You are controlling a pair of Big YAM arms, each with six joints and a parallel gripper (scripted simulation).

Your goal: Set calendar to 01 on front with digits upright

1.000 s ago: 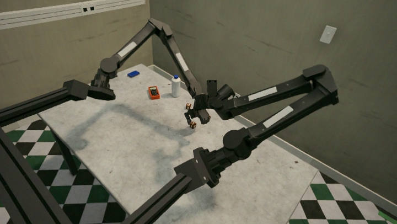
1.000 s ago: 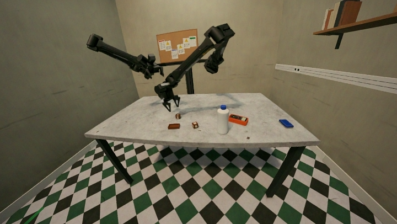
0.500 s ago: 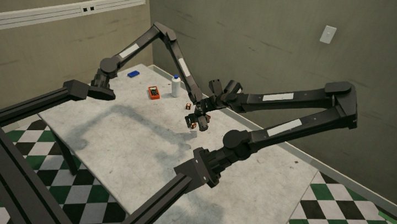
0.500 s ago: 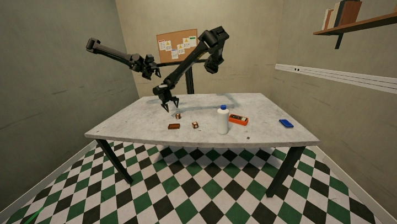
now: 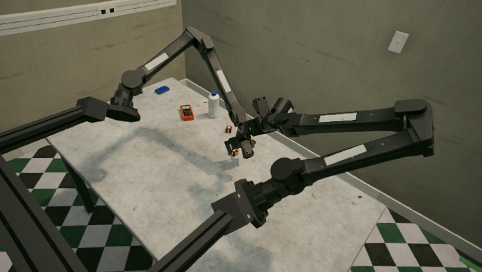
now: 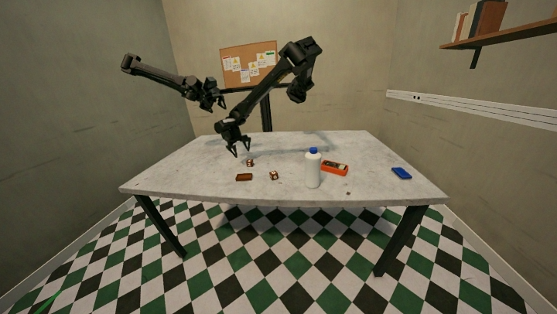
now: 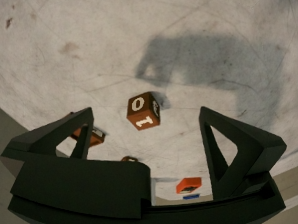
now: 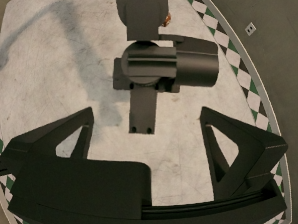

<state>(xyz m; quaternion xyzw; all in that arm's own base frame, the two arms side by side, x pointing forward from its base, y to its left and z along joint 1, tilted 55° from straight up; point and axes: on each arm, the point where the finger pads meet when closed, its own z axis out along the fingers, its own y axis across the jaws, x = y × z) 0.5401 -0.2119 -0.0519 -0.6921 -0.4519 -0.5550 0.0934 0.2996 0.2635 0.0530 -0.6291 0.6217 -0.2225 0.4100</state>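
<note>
My left hand is 15 cm short of the brown tray, 6 cm above it and 4 cm to the right of it. Also, from my left hand: blue block 80 cm to the left, 18 cm ahead, 6 cm below; then white bottle 36 cm to the left, 21 cm ahead, 1 cm above.
</note>
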